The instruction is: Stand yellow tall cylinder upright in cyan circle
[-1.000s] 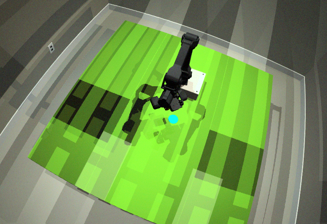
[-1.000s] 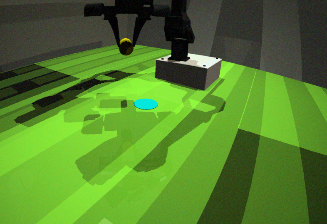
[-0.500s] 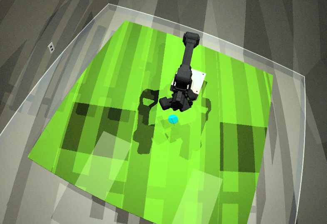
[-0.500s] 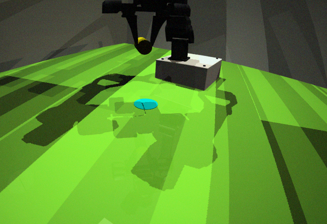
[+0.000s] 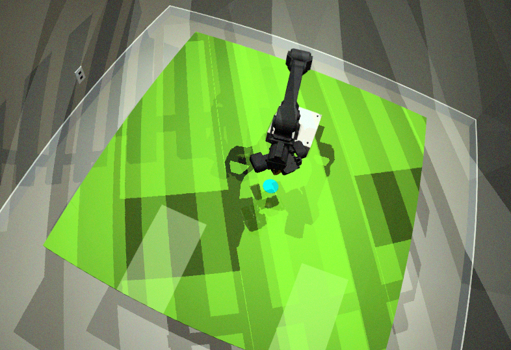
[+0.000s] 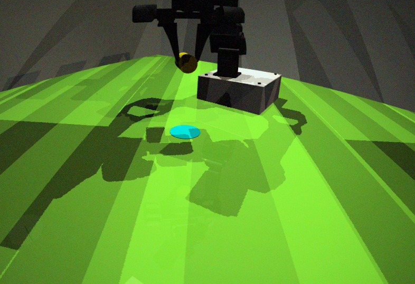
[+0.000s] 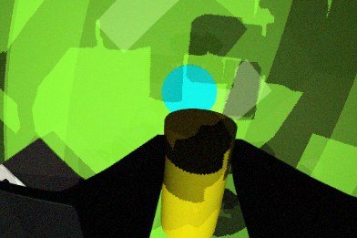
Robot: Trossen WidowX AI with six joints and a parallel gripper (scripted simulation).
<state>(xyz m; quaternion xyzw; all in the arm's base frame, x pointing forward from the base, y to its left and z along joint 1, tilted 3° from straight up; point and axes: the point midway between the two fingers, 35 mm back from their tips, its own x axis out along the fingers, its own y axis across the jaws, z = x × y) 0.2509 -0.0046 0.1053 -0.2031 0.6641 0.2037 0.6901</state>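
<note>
Now: gripper tip 140 mm above the cyan circle. Also, from my gripper tip: yellow cylinder: 20 mm behind, 10 mm to the right.
</note>
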